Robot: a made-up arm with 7 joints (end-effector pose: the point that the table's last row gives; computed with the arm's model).
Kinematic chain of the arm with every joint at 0, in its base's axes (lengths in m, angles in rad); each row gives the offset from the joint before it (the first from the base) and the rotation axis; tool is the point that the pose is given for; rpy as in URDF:
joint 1: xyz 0 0 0.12 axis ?
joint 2: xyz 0 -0.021 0.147 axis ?
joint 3: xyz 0 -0.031 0.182 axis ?
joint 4: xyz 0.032 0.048 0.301 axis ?
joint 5: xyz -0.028 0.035 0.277 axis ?
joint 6: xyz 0 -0.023 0.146 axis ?
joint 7: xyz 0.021 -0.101 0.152 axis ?
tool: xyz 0 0 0 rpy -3.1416 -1.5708 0
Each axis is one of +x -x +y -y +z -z.
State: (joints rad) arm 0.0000 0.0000 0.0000 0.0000 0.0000 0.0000 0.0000
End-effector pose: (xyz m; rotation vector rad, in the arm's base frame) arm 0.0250 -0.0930 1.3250 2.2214 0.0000 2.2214
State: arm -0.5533 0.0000 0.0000 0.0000 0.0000 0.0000 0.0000
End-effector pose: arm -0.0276 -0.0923 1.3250 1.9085 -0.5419 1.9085
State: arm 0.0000 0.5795 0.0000 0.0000 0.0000 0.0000 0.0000
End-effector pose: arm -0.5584 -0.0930 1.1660 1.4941 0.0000 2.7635
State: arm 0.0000 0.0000 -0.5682 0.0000 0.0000 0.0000 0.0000
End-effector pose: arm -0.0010 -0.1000 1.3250 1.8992 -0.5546 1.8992
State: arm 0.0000 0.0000 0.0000 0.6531 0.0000 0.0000 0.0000
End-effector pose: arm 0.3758 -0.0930 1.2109 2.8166 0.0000 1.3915
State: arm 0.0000 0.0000 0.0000 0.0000 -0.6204 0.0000 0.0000
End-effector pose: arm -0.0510 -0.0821 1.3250 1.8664 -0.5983 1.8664
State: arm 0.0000 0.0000 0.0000 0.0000 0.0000 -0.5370 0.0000
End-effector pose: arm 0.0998 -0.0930 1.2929 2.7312 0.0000 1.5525
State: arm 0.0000 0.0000 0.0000 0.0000 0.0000 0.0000 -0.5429
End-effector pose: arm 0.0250 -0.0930 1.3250 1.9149 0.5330 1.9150
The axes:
joint 1: +z
joint 2: -y
joint 3: +z
joint 4: +y
joint 5: +z
joint 6: -y
joint 7: +x

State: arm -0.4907 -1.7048 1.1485 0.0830 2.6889 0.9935 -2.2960
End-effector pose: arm 0.9659 -0.2958 0.1808 -0.6067 1.4822 -1.9512
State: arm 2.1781 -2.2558 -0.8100 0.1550 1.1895 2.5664 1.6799
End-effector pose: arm -0.1757 0.5751 -0.2626 -1.3957 0.0612 0.4339
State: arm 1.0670 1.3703 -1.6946 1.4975 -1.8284 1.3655 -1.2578
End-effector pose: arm 0.2261 -0.7845 0.5794 1.6347 0.9443 0.4831
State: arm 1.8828 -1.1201 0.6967 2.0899 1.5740 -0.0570 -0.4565
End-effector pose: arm -0.3992 0.1163 0.0494 1.0907 0.7149 -2.6981
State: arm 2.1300 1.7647 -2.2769 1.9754 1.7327 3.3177 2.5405
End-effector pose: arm 0.4046 -0.0666 0.1374 -1.6628 -1.7951 1.1282
